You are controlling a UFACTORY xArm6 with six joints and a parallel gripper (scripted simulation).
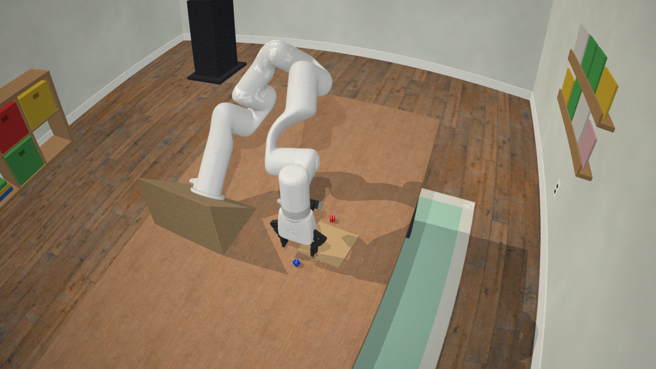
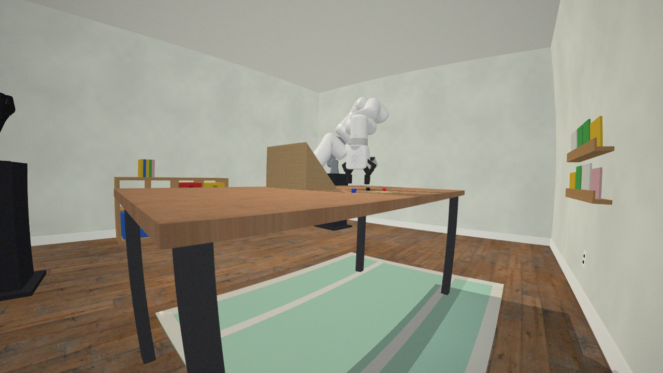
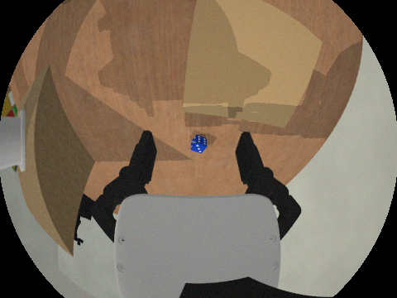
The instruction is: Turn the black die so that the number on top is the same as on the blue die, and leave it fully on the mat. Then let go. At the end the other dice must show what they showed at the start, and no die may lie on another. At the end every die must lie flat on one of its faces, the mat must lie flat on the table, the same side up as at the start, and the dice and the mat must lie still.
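Now: the blue die 40 mm below my hand, 30 mm to the right of it and 10 mm ahead of it. Also, from my hand: tan mat (80 mm to the left, 60 mm ahead, 40 mm below); black die (150 mm to the left, 50 mm behind, 40 mm below); red die (170 mm to the left, 40 mm below, 30 mm ahead).
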